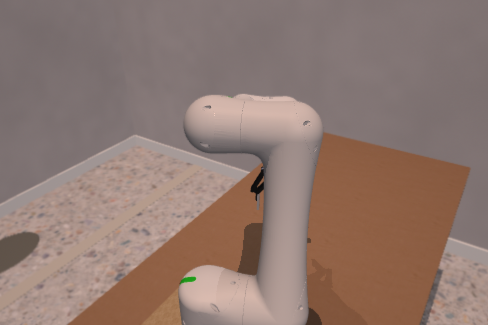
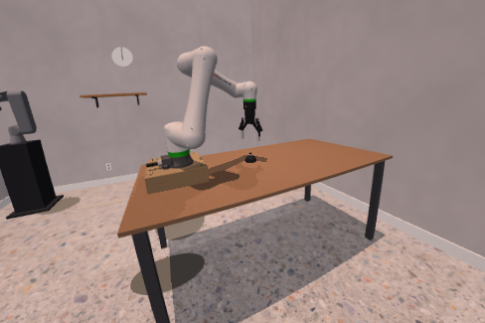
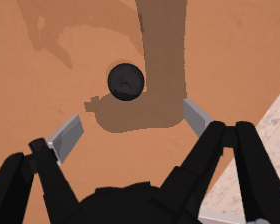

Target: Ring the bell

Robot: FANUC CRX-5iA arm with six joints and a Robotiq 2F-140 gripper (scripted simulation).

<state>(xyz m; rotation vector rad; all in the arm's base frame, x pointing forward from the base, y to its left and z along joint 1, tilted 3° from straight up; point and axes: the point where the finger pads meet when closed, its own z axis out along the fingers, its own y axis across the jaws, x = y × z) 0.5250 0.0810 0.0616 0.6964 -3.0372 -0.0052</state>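
My gripper is now 130 mm above the bell, 10 mm to the left of it and 10 mm past it.
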